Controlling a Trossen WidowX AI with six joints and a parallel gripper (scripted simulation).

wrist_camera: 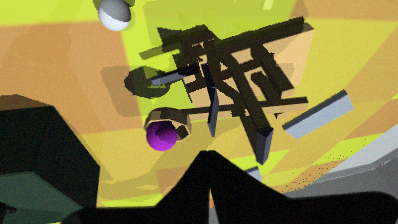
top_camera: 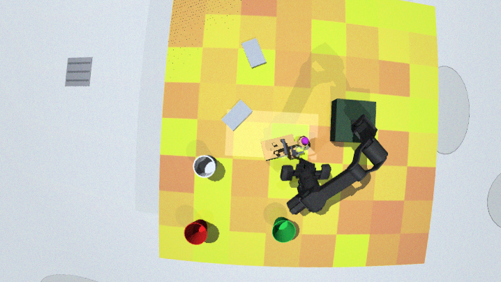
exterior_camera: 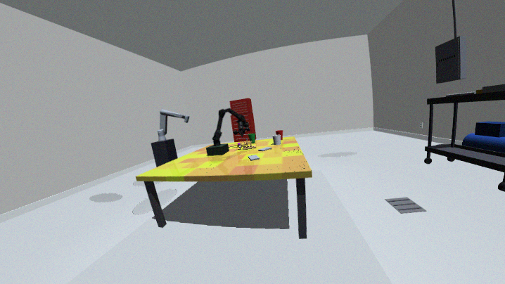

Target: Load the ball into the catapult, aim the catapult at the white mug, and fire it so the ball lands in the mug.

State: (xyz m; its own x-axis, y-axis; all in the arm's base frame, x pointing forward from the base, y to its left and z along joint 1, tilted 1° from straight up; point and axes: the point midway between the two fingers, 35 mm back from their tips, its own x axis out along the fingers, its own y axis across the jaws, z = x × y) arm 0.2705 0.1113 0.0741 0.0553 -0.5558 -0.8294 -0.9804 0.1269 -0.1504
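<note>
My gripper tip is 7 cm to the left of the purple ball, 6 cm above it and 4 cm past it. The rest, counted from my gripper tip: white ball: 11 cm below, 5 cm behind, 4 cm to the left; green cup: 29 cm to the left, 10 cm ahead, 9 cm below; catapult: 7 cm below, 5 cm to the right, 3 cm ahead.
</note>
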